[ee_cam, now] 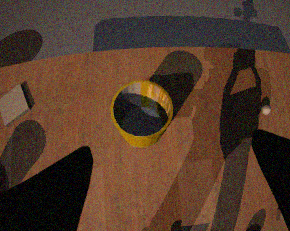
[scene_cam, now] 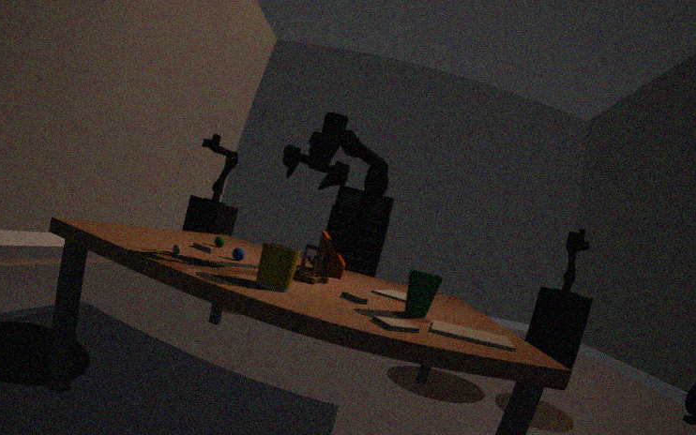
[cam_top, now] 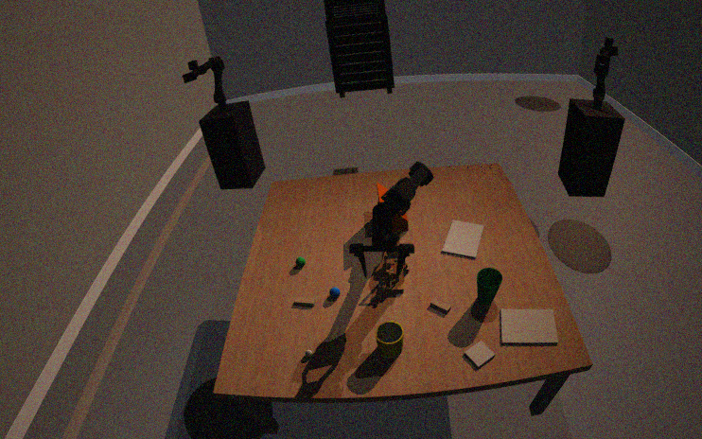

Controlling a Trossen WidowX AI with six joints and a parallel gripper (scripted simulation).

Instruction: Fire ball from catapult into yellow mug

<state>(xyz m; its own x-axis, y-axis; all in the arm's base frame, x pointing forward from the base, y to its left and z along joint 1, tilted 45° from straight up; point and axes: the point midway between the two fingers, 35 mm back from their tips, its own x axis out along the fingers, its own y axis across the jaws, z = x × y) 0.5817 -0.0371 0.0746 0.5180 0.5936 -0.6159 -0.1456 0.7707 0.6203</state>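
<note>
My gripper tip is 350 mm past the dark ball, 10 mm to the left of it and 210 mm above it. From my gripper tip the other things lie so: yellow mug: 80 mm ahead, 20 mm to the left, 240 mm below; then small wooden catapult: 280 mm behind, 20 mm to the left, 210 mm below; then blue ball: 140 mm behind, 210 mm to the right, 250 mm below.
</note>
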